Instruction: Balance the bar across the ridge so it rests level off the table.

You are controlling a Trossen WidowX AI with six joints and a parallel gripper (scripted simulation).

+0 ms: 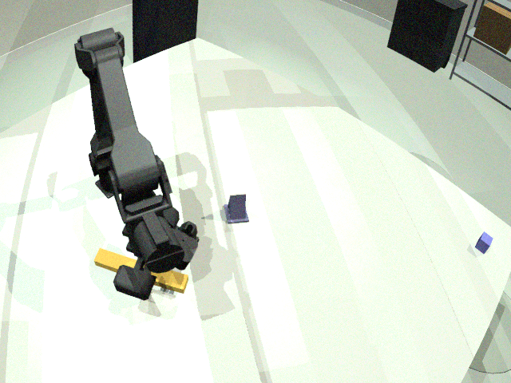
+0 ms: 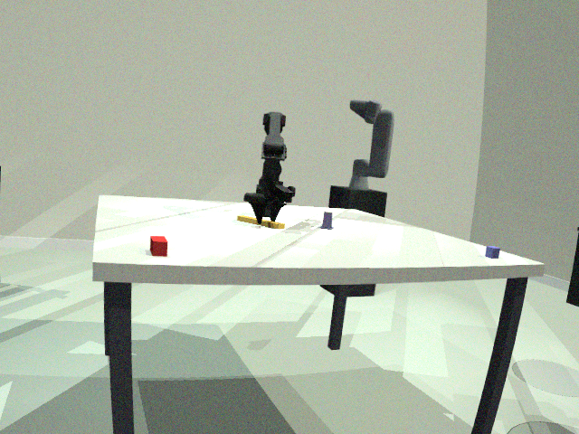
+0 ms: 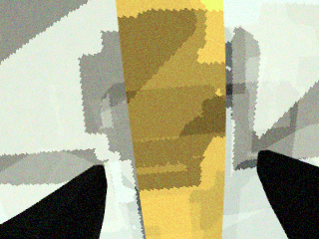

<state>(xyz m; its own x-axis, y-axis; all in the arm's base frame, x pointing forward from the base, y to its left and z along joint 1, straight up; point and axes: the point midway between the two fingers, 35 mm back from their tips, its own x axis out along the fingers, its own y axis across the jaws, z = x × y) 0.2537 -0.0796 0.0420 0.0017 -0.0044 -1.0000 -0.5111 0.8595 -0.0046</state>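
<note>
Now: the yellow bar 2 cm behind my gripper tip and 1 cm to the right of it. Round my gripper tip: red cube: 49 cm ahead, 42 cm to the right, 1 cm above; small blue cube: 58 cm to the left, 49 cm ahead, 1 cm above.
</note>
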